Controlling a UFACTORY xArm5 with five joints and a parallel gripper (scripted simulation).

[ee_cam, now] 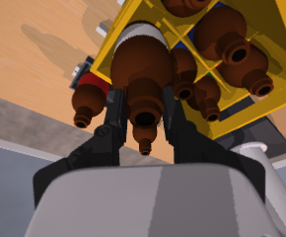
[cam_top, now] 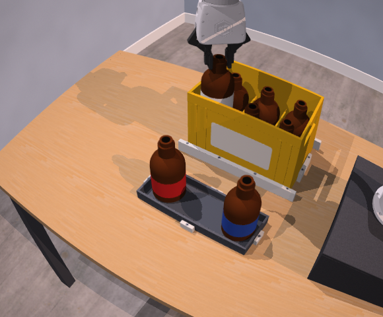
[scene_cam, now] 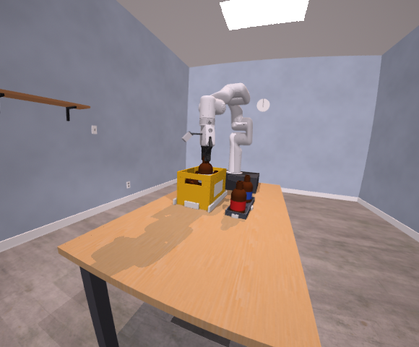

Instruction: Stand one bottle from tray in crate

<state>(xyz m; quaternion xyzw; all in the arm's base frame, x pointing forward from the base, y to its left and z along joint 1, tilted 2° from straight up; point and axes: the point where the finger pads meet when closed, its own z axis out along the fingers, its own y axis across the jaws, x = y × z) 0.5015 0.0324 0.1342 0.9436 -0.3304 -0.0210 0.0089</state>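
Right now the yellow crate is 180 mm below my hand, 80 mm behind it and 60 mm to the right of it. From my hand the other things lie so: grey tray 250 mm below, 170 mm to the left, 100 mm behind.
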